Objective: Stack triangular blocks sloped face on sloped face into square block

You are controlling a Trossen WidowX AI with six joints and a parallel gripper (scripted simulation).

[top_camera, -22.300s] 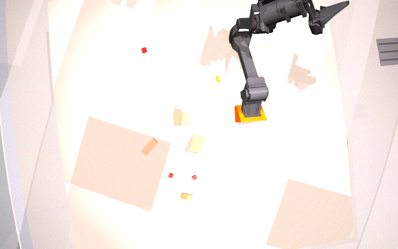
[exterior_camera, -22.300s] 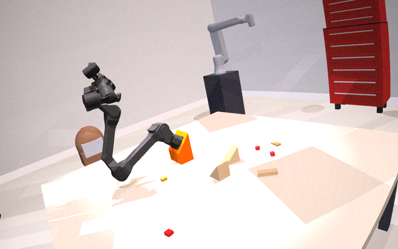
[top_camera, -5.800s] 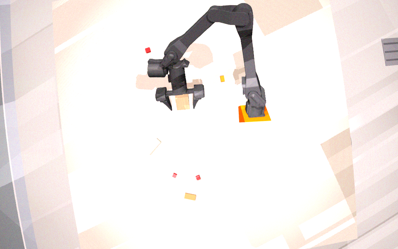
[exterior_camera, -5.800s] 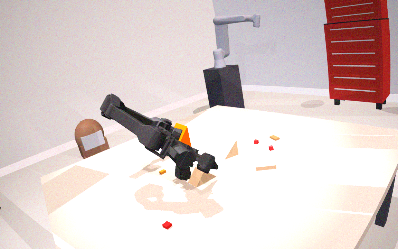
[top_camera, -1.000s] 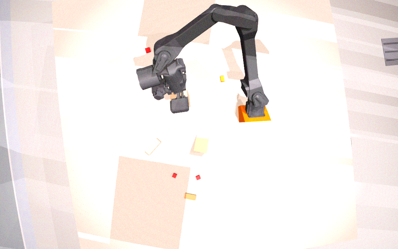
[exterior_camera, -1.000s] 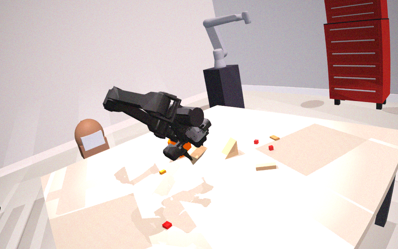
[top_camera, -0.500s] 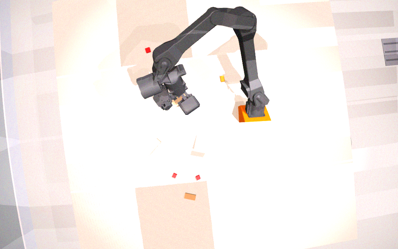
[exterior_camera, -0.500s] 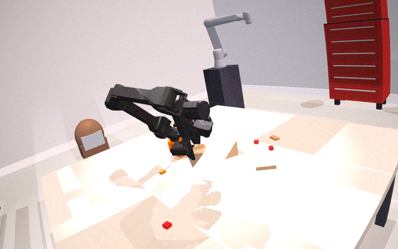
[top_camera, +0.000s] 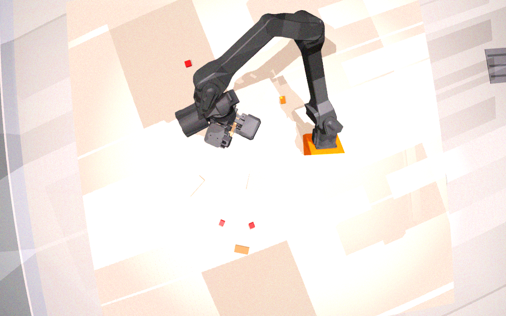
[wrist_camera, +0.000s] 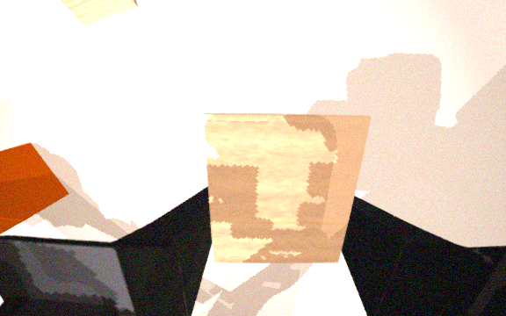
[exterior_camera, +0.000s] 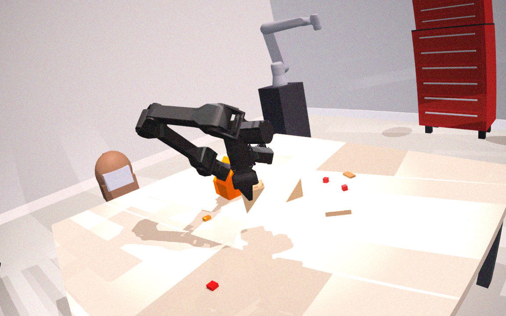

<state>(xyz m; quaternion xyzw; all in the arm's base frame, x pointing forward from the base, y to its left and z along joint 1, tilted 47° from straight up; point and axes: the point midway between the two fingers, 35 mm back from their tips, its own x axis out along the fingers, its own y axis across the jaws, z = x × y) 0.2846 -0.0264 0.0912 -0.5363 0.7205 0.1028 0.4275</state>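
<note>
The wooden triangular block is 60 mm behind my gripper tip, 210 mm to the left of it and 90 mm below it. From my gripper tip the other things lie so: flat wooden plank (150 mm ahead, 190 mm to the left, 100 mm below); then yellow piece (170 mm behind, 70 mm to the right, 100 mm below); then red cube (140 mm ahead, 230 mm to the right, 100 mm below).
</note>
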